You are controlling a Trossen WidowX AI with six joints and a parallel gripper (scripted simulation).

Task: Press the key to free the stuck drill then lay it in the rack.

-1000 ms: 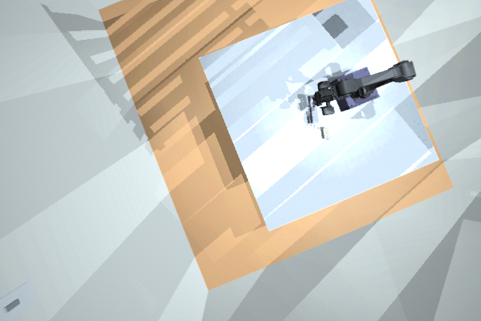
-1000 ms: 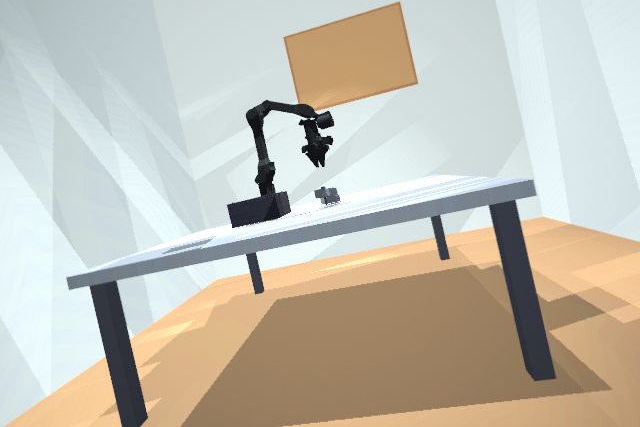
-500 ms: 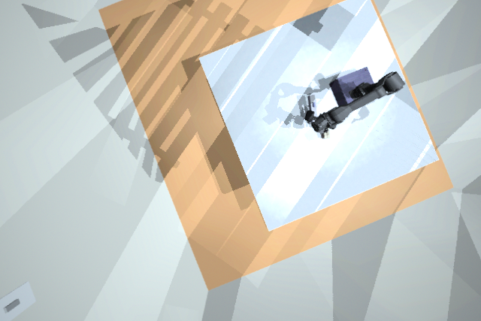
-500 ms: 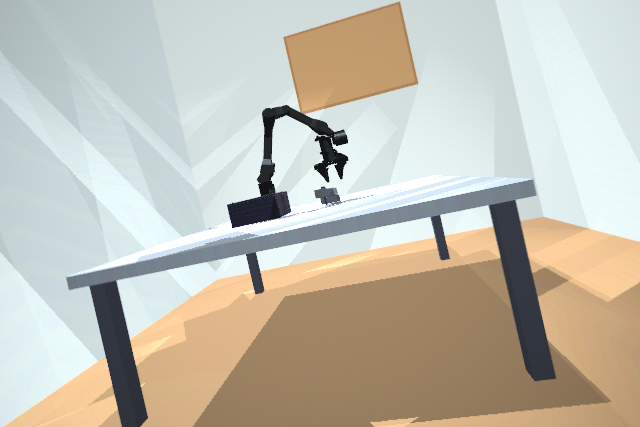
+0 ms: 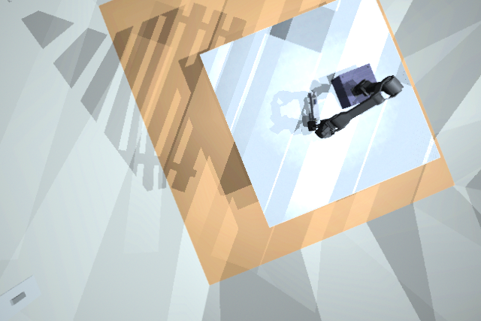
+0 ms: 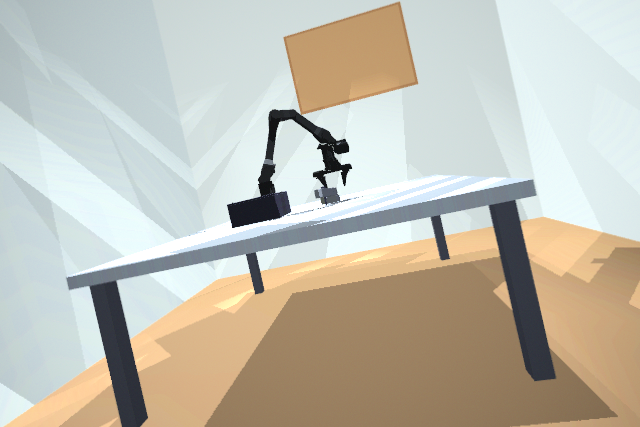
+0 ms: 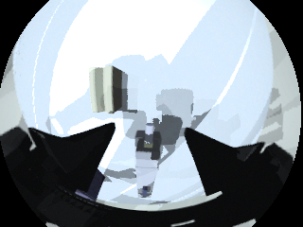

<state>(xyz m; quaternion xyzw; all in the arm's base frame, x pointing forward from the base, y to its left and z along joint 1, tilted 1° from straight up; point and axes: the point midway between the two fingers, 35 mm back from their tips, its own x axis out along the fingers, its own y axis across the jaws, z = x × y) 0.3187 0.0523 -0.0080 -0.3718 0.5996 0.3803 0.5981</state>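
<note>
Now: the drill 3 cm behind my gripper tip, 6 cm to the right of it and 1 cm below it. The rest, counted from my gripper tip: grey rack (5 cm behind, 7 cm to the left, 4 cm below).
</note>
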